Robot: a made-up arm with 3 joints.
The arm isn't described. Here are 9 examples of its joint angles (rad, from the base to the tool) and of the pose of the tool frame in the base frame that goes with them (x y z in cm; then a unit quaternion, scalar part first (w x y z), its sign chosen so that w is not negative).
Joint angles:
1: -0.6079 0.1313 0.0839
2: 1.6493 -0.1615 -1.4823
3: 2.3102 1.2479 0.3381
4: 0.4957 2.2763 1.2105
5: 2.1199 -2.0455 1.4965
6: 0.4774 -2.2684 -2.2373
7: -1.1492 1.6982 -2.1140
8: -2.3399 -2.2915 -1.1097
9: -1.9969 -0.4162 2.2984
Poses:
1: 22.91 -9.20 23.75 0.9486 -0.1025 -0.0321 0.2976
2: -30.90 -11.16 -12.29 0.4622 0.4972 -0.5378 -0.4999
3: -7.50 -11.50 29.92 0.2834 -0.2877 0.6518 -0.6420
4: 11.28 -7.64 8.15 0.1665 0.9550 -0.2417 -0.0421
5: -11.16 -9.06 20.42 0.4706 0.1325 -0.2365 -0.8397
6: 28.49 25.59 18.70 0.6125 -0.7543 0.1835 -0.1490
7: 33.12 -0.01 39.83 0.8213 0.1733 0.1122 0.5318
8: -30.60 -10.76 -3.13 0.0505 -0.3869 -0.9130 0.1192
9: -18.67 6.41 1.14 0.3190 -0.4377 -0.6794 0.4950
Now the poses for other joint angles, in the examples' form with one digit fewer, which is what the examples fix.
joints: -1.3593 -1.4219 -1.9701
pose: -19.8 18.1 -16.0 0.097 -0.772 -0.624 0.078
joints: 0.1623 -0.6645 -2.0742
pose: 13.1 -3.8 -25.3 0.199 0.977 -0.079 -0.016
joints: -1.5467 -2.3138 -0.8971
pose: -25.8 14.2 -5.3 0.025 -0.715 -0.698 0.024
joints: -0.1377 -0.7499 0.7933
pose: 15.0 -9.2 16.6 0.997 -0.022 -0.001 0.069
